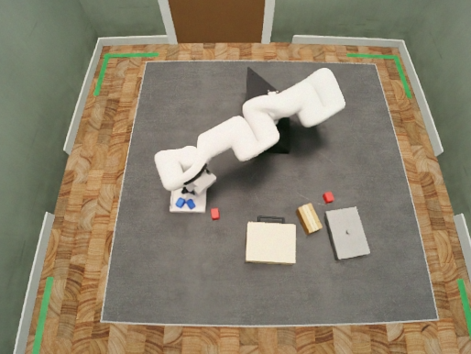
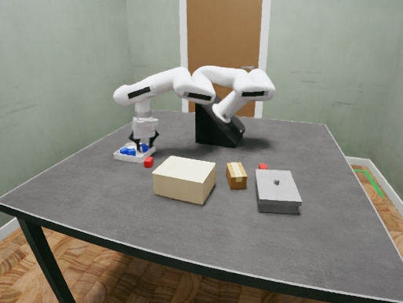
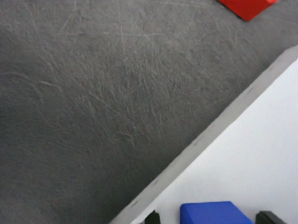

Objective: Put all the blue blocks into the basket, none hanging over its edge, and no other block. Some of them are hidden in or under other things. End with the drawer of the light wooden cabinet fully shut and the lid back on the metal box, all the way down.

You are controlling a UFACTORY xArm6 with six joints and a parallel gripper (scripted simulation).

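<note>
The white basket is 30 mm ahead of my hand, 30 mm to the right of it and 20 mm below it. From my hand the other things lie so: grey metal box (210 mm ahead, 610 mm to the left); then light wooden cabinet (240 mm ahead, 300 mm to the left, 10 mm above); then brown cardboard box (150 mm ahead, 460 mm to the left, 10 mm above).
</note>
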